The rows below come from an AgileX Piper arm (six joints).
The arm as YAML. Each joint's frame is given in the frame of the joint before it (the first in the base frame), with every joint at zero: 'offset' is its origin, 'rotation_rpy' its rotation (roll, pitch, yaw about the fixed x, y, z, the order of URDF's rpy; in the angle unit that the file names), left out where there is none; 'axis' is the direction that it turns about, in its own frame. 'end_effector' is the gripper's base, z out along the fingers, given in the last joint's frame.
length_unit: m
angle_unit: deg
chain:
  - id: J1
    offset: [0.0, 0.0, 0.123]
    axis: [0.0, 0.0, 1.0]
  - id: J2
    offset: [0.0, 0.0, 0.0]
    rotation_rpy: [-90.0, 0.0, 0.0]
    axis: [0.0, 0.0, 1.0]
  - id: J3
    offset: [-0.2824, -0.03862, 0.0]
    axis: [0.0, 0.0, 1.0]
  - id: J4
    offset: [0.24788, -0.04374, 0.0]
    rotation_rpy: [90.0, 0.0, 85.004]
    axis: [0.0, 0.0, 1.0]
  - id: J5
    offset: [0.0, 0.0, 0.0]
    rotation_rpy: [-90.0, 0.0, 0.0]
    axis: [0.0, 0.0, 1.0]
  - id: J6
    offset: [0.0, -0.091, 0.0]
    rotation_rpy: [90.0, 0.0, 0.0]
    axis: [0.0, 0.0, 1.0]
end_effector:
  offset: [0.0, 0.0, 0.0]
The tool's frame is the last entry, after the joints.
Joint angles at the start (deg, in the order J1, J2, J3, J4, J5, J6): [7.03, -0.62, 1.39, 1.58, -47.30, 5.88]
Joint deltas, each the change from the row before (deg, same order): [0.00, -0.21, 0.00, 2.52, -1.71, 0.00]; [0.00, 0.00, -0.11, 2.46, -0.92, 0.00]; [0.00, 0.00, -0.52, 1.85, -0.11, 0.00]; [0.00, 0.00, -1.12, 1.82, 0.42, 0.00]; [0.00, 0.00, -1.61, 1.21, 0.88, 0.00]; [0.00, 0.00, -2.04, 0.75, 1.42, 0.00]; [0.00, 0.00, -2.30, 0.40, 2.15, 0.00]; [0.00, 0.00, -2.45, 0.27, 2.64, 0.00]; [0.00, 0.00, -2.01, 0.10, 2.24, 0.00]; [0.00, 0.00, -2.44, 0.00, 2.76, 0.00]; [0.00, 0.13, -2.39, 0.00, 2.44, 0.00]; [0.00, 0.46, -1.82, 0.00, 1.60, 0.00]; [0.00, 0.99, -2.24, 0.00, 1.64, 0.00]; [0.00, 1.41, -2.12, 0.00, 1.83, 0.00]
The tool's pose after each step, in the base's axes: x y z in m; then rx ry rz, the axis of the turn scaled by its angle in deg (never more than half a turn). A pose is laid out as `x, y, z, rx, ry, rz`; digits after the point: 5 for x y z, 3 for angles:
0.02003, -0.00248, 0.27177, 3.489, 36.670, 14.074
0.01903, -0.00567, 0.27292, 5.828, 35.648, 15.011
0.01814, -0.00804, 0.27546, 7.564, 35.018, 15.758
0.01664, -0.01035, 0.28058, 9.226, 34.313, 16.599
0.01444, -0.01189, 0.28789, 10.259, 33.578, 17.322
0.01164, -0.01280, 0.29699, 10.796, 32.955, 17.982
0.00874, -0.01310, 0.30680, 10.934, 32.805, 18.603
0.00564, -0.01310, 0.31688, 10.890, 32.996, 19.234
0.00284, -0.01295, 0.32500, 10.718, 33.227, 19.697
-0.00093, -0.01264, 0.33470, 10.381, 33.549, 20.186
-0.00487, -0.01242, 0.34426, 10.057, 33.731, 20.616
-0.00700, -0.01221, 0.35171, 9.843, 33.972, 20.878
-0.00845, -0.01189, 0.36113, 9.628, 34.362, 21.127
-0.00748, -0.01121, 0.36983, 9.432, 35.484, 21.329

